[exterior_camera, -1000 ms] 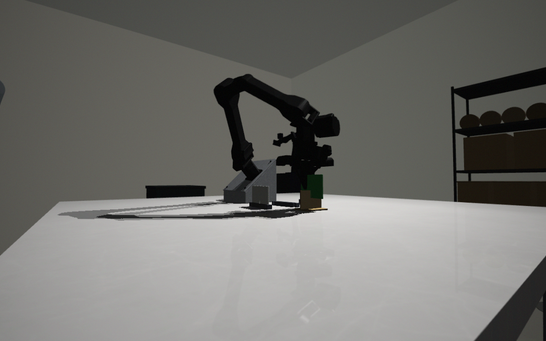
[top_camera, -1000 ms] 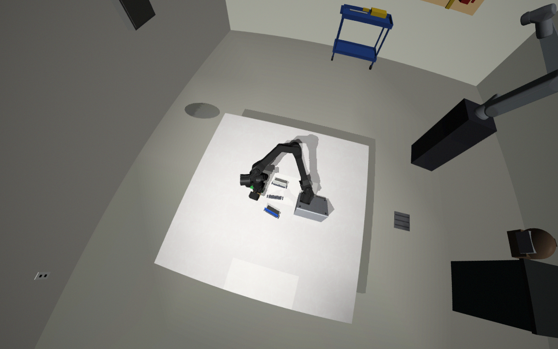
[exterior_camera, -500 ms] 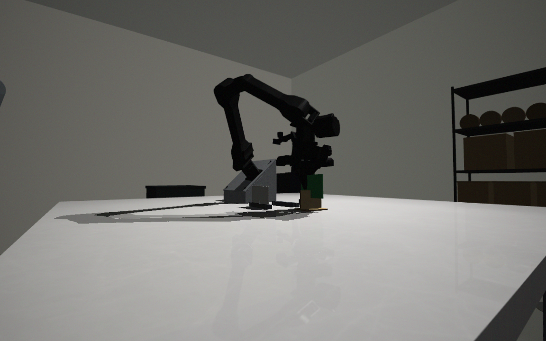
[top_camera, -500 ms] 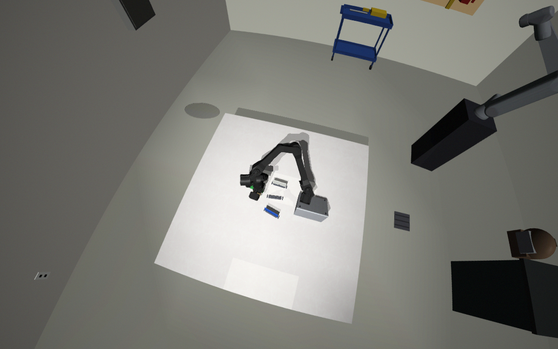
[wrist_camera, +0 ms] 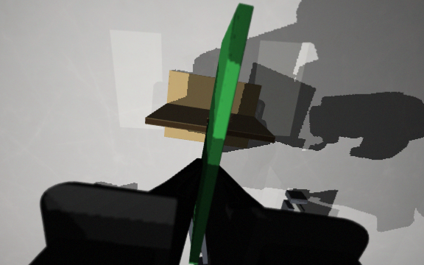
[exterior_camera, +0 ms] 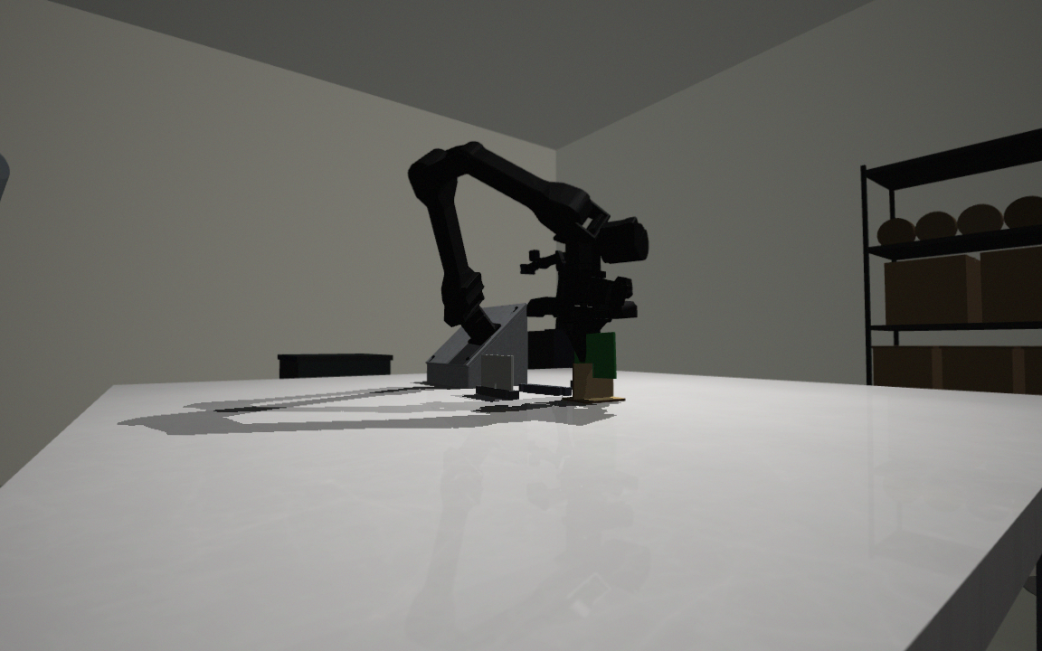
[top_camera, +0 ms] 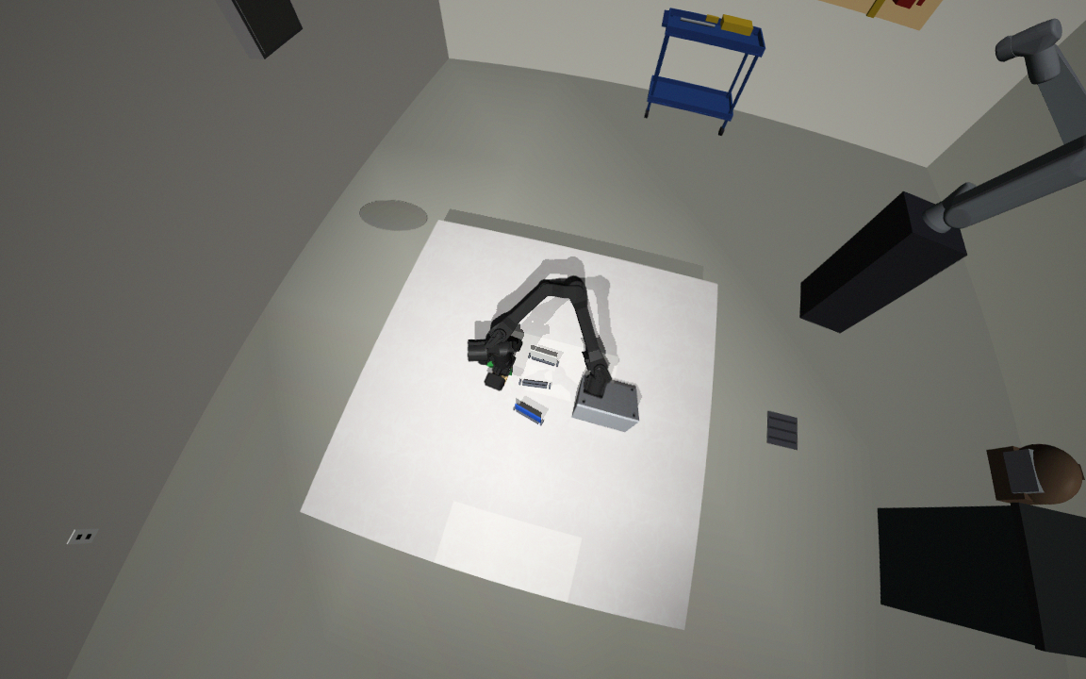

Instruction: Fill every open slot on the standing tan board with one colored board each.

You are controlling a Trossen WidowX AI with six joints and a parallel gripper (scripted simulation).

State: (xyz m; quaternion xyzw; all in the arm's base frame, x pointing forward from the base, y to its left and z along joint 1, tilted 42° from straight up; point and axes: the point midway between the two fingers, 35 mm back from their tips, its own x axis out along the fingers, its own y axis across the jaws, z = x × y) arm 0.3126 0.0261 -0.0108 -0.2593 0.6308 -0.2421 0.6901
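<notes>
Right now the green board is 3 cm ahead of my gripper tip and 1 cm above it. Also, from my gripper tip: tan board (4 cm below, 2 cm ahead); then blue board (13 cm behind, 11 cm to the left, 3 cm below).
</notes>
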